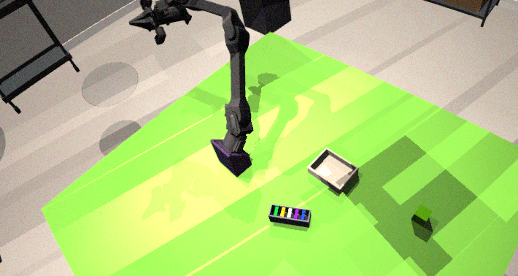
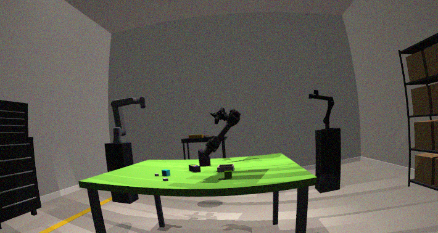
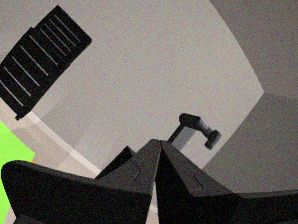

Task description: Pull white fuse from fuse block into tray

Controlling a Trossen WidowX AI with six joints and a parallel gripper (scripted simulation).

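Right now the white fuse is 730 mm ahead of my gripper tip, 400 mm below it and 30 mm to the right of it. Also, from my gripper tip: yellow fuse: 710 mm ahead, 400 mm below, 40 mm to the right; purple fuse: 740 mm ahead, 400 mm below, 20 mm to the right; green fuse: 690 mm ahead, 400 mm below, 50 mm to the right.
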